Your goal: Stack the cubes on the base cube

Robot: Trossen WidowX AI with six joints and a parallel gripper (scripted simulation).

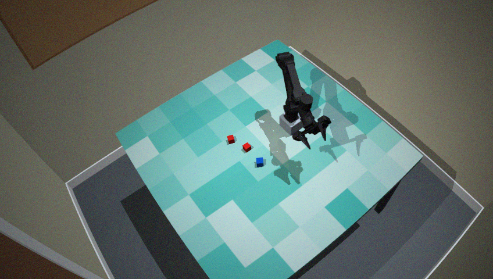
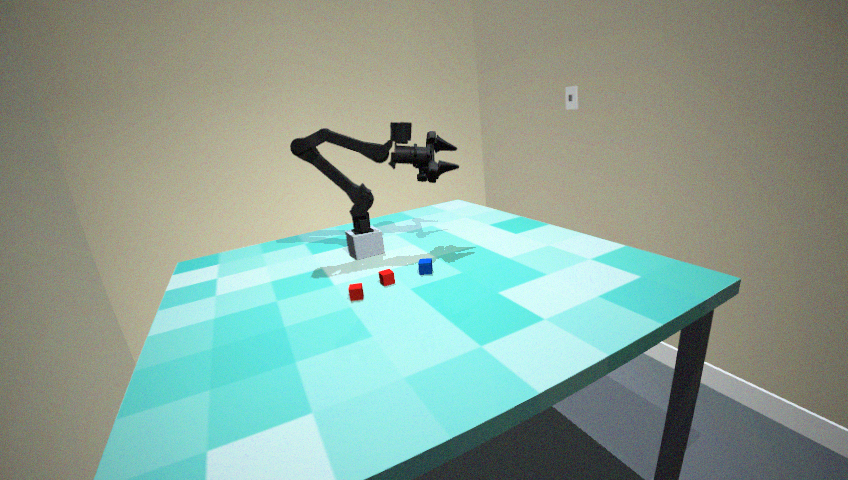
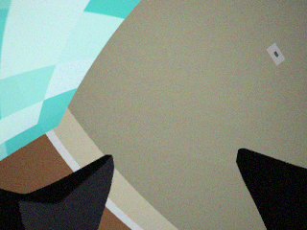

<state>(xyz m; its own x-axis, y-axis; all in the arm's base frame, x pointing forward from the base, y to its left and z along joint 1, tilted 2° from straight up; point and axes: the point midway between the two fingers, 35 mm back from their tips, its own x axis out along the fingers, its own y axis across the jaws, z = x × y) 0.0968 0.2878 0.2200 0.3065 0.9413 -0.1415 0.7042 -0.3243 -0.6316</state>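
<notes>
Now: gripper tip 270 mm above the blue cube, 220 mm to the left of it and 180 mm short of it.
</notes>
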